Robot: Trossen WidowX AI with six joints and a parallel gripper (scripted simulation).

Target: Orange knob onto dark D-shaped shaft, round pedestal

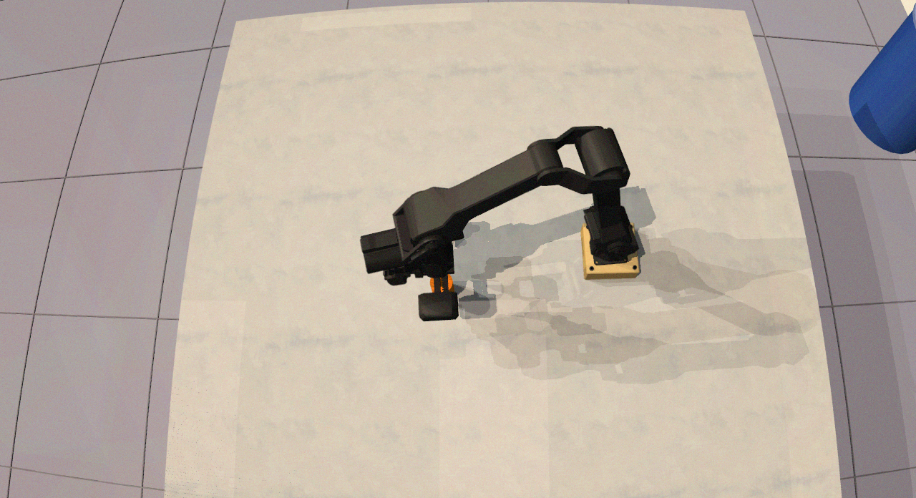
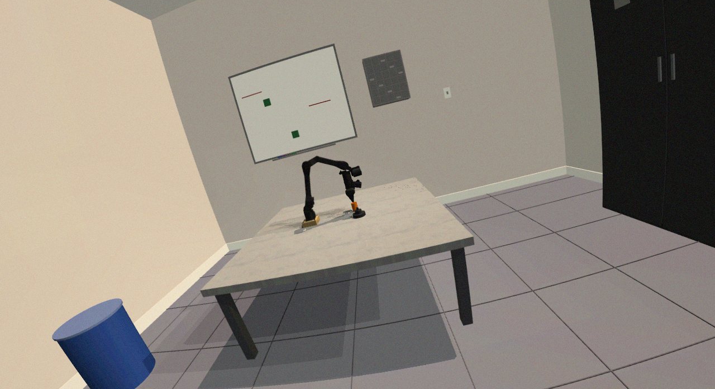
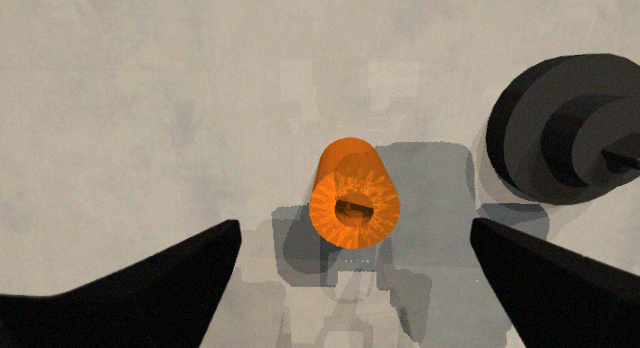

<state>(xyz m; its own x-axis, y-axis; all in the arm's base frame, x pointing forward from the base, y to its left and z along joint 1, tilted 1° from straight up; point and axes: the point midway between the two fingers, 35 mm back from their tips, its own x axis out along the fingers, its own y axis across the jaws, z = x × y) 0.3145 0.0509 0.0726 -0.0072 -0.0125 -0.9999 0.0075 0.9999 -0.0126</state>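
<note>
The orange knob lies 50 mm below my gripper tip. The rest, counted from my gripper tip: dark round pedestal: 130 mm to the right, 50 mm below, 20 mm ahead.
</note>
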